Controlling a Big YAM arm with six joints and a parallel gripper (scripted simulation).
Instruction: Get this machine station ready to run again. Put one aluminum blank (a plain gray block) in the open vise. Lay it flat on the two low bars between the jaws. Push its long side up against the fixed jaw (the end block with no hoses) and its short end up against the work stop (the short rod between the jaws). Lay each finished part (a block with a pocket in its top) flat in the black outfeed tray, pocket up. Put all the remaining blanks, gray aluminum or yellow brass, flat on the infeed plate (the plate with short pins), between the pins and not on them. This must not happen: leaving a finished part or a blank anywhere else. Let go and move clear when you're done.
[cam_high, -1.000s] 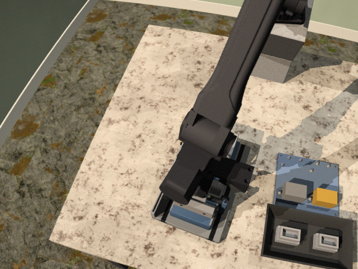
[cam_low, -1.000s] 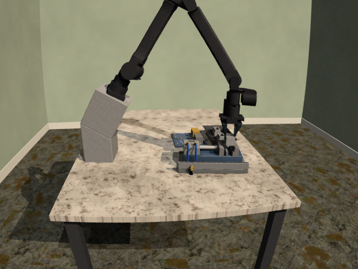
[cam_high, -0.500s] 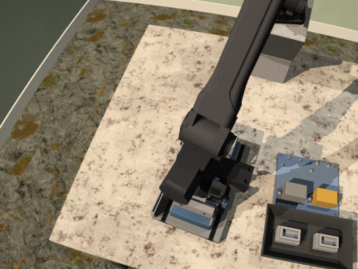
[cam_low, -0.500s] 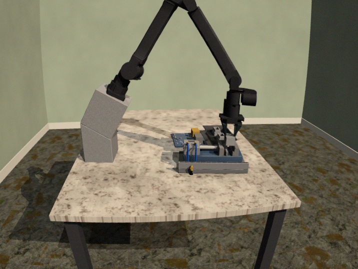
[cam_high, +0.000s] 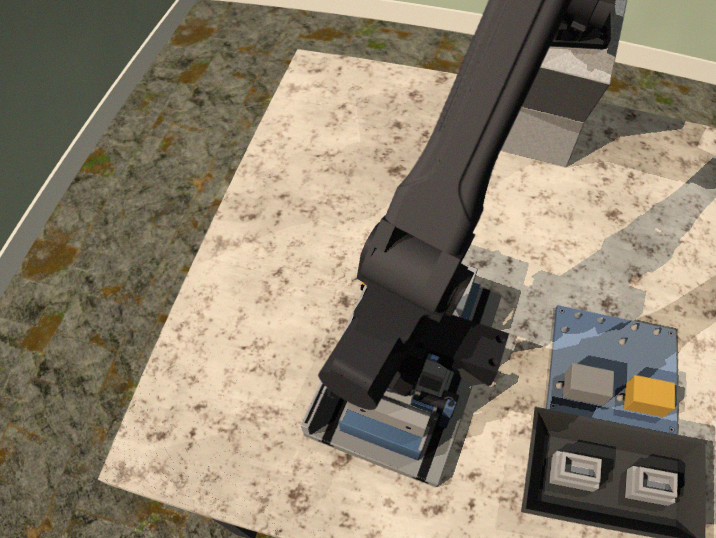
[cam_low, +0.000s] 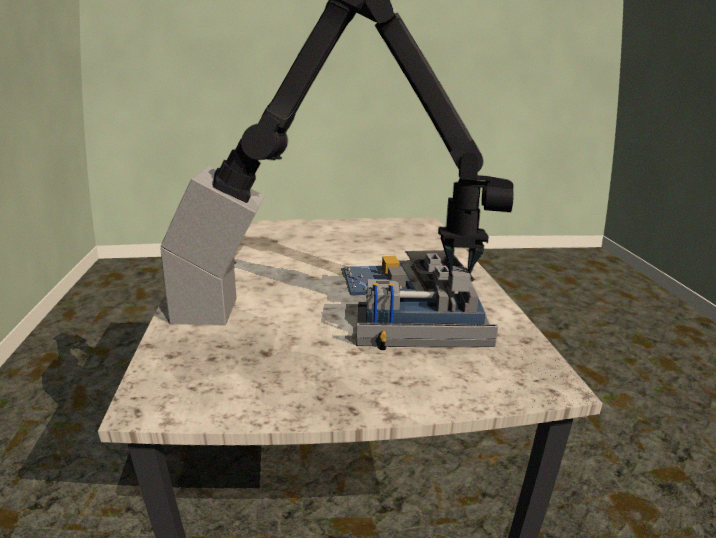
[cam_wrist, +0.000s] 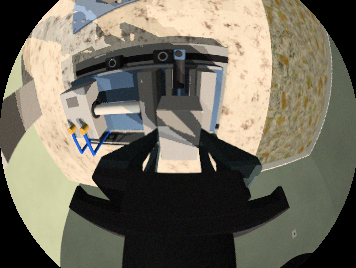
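Now: hand 60 mm above the fixed jaw and 30 mm short of it. Also, from my hand: hosed end block: 160 mm behind, 60 mm below, 50 mm to the left; then infeed plate: 330 mm to the left, 130 mm below, 80 mm behind; then dark rail: 100 mm below, 90 mm behind, 60 mm to the right.
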